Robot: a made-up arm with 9 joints. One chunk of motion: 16 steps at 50 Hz.
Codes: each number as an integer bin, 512 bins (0 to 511) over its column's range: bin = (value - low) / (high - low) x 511, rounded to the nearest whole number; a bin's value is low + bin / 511 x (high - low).
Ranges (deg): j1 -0.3..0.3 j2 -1.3..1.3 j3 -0.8..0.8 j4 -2.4..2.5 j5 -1.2..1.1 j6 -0.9..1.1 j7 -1..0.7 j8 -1..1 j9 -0.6..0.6
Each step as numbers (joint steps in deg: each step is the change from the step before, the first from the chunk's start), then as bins.
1 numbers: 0.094 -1.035 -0.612 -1.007 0.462 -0.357 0.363 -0.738 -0.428
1 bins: 336 52 60 145 369 139 410 67 73
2 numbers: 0.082 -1.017 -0.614 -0.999 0.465 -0.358 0.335 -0.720 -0.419
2 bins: 325 56 59 146 370 138 401 72 77
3 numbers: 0.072 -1.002 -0.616 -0.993 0.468 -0.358 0.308 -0.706 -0.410
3 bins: 317 59 59 147 371 138 393 75 81
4 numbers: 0.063 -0.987 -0.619 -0.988 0.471 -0.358 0.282 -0.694 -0.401
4 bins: 309 62 58 147 371 138 385 78 85
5 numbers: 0.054 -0.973 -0.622 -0.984 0.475 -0.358 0.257 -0.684 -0.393
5 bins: 301 64 57 148 372 138 378 81 88
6 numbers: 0.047 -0.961 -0.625 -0.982 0.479 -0.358 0.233 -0.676 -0.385
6 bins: 296 67 56 148 373 138 371 83 92
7 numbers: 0.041 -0.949 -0.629 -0.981 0.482 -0.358 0.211 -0.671 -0.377
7 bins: 290 69 55 148 374 138 364 84 95
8 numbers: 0.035 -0.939 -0.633 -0.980 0.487 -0.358 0.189 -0.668 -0.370
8 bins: 285 71 53 148 375 138 357 85 98
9 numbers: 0.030 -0.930 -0.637 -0.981 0.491 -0.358 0.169 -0.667 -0.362
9 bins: 281 73 52 148 376 138 351 85 101
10 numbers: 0.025 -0.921 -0.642 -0.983 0.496 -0.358 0.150 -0.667 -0.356
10 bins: 277 74 50 148 377 138 346 85 104
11 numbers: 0.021 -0.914 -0.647 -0.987 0.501 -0.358 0.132 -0.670 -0.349
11 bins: 273 76 49 147 378 138 340 84 107
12 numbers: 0.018 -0.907 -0.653 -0.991 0.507 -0.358 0.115 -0.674 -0.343
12 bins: 271 77 47 147 379 138 335 83 109
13 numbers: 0.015 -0.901 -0.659 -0.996 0.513 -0.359 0.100 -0.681 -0.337
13 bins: 268 78 45 146 381 138 331 82 112
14 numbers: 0.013 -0.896 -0.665 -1.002 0.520 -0.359 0.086 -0.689 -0.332
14 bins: 267 79 43 146 382 138 326 79 114
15 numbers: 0.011 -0.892 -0.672 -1.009 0.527 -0.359 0.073 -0.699 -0.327
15 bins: 265 80 41 145 384 138 323 77 116
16 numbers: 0.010 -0.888 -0.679 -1.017 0.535 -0.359 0.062 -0.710 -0.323
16 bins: 264 81 39 144 385 138 319 74 118
